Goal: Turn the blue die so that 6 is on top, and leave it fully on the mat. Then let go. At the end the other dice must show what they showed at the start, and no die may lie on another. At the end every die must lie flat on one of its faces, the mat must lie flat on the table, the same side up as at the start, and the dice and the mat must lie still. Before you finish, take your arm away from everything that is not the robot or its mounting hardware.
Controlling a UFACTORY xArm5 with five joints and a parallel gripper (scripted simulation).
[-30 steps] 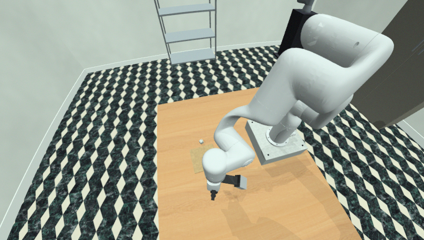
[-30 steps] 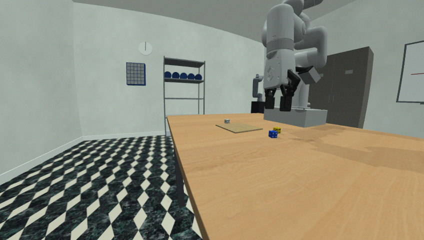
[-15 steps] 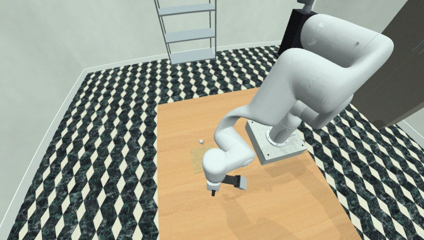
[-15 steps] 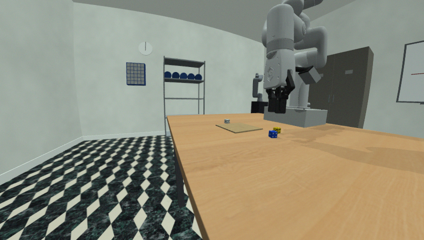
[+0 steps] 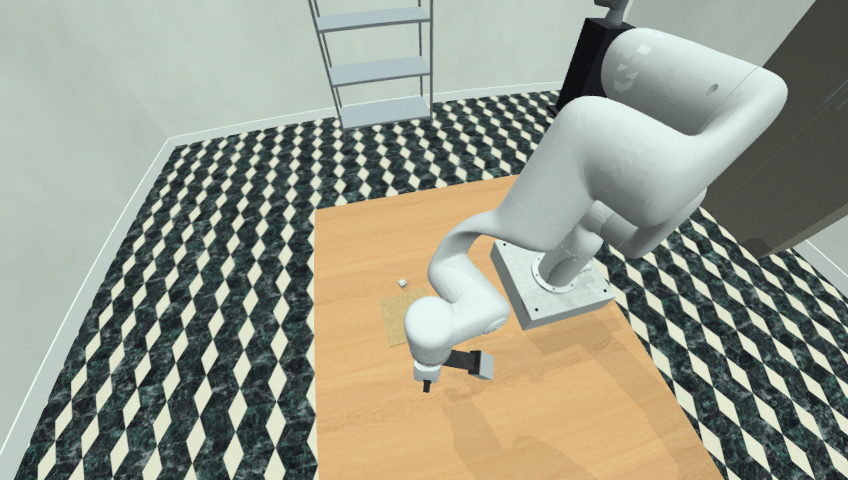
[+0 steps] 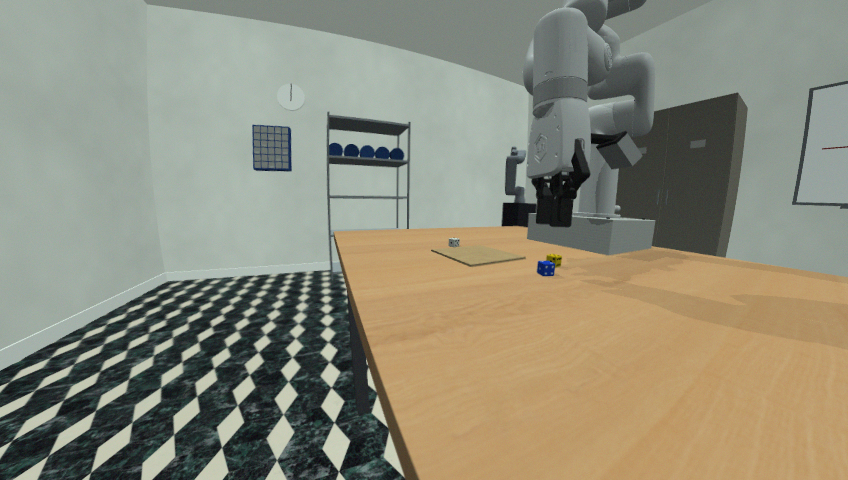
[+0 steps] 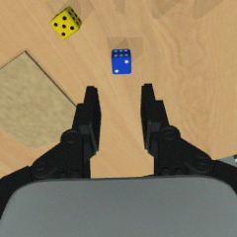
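My hand is 9 cm above the blue die. Round my hand: tan mat (3 cm ahead, 16 cm to the right, 10 cm below); then yellow die (5 cm behind, 3 cm to the right, 9 cm below); then white die (4 cm ahead, 25 cm to the right, 9 cm below).
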